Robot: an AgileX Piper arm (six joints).
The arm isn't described. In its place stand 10 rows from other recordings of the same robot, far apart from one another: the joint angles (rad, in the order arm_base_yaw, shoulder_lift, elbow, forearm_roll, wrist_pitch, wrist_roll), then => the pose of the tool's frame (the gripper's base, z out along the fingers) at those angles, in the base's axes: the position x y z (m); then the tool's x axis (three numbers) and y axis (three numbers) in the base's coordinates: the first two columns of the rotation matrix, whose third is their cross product.
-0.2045 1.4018 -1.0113 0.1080 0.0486 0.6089 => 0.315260 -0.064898 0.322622 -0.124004 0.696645 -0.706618 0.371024 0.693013 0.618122
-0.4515 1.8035 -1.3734 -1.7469 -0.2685 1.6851 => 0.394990 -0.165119 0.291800 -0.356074 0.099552 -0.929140 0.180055 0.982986 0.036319
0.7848 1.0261 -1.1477 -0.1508 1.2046 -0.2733 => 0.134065 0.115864 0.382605 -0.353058 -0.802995 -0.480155 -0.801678 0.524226 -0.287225
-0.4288 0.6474 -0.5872 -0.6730 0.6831 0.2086 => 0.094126 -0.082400 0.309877 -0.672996 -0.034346 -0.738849 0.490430 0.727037 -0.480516
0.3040 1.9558 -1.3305 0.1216 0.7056 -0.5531 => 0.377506 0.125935 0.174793 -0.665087 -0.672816 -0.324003 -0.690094 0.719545 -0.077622
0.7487 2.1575 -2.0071 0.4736 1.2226 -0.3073 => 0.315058 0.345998 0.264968 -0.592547 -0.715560 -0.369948 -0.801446 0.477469 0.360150
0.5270 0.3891 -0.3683 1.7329 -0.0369 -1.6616 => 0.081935 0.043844 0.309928 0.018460 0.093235 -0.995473 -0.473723 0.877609 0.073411
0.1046 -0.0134 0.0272 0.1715 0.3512 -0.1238 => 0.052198 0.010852 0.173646 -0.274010 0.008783 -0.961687 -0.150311 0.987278 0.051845
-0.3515 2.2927 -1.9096 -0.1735 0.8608 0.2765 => 0.464181 -0.182918 0.175031 -0.781872 0.457837 -0.423156 0.525271 0.849371 -0.051570
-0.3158 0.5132 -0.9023 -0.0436 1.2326 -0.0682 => 0.048126 -0.019661 0.367423 -0.677838 0.134670 -0.722772 0.283745 0.954835 -0.088195
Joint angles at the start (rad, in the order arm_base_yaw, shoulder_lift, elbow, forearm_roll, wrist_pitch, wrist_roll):
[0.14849 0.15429 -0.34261 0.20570 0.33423 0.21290]
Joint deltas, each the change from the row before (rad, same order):
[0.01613 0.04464 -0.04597 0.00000 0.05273 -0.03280]
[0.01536 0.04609 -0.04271 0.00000 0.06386 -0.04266]
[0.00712 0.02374 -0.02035 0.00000 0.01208 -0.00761]
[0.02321 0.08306 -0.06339 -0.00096 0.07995 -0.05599]
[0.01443 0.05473 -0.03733 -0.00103 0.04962 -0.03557]
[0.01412 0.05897 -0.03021 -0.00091 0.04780 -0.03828]
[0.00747 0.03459 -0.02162 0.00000 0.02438 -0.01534]
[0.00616 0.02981 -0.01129 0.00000 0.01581 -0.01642]
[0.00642 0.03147 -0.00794 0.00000 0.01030 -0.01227]
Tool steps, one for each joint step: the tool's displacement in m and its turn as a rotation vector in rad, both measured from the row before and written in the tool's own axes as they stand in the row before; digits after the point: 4 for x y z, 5 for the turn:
[-0.0067 0.0047 0.0030 -0.00506 0.05668 -0.03413]
[-0.0049 0.0038 0.0034 -0.00301 0.07157 -0.04443]
[-0.0041 0.0019 0.0019 -0.00395 0.01748 -0.00855]
[-0.0085 0.0051 0.0081 -0.00751 0.10510 -0.06020]
[-0.0050 0.0026 0.0058 -0.00599 0.06995 -0.03899]
[-0.0034 0.0018 0.0078 -0.00602 0.07888 -0.04095]
[-0.0037 0.0012 0.0039 -0.00481 0.03852 -0.01694]
[-0.0017 0.0005 0.0046 -0.00325 0.03510 -0.01692]
[-0.0014 0.0003 0.0056 -0.00310 0.03453 -0.01240]

